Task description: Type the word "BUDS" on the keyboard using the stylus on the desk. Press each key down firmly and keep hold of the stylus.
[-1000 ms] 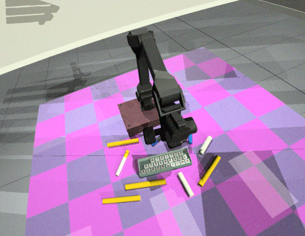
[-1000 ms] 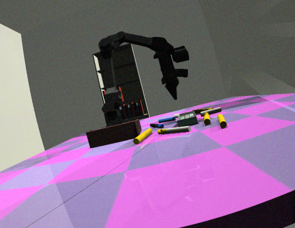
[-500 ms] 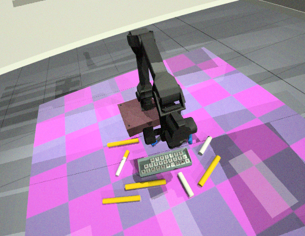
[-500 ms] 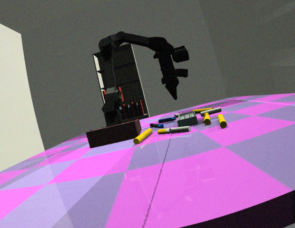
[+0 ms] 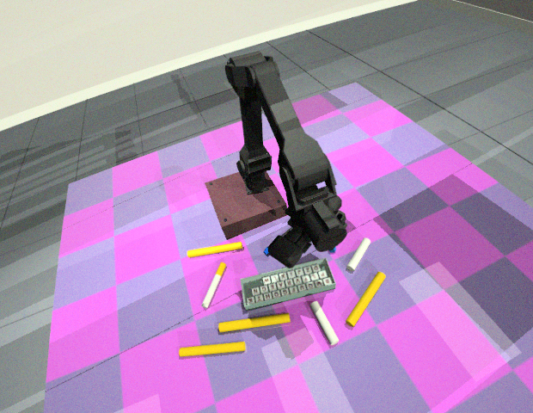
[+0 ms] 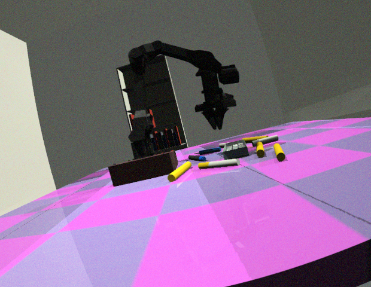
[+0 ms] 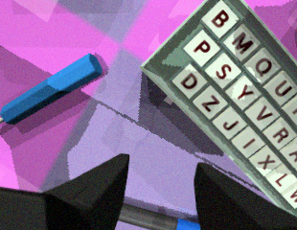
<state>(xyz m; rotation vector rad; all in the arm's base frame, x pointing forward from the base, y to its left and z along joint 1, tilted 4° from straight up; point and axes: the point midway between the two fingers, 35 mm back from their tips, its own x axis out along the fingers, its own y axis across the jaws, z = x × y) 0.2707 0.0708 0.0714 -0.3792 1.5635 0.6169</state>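
My gripper tip is 9 cm to the right of the blue stick, 8 cm past it and 8 cm above it. Also, from my gripper tip: blue-tipped stick: 8 cm below, 8 cm behind, 7 cm to the right.
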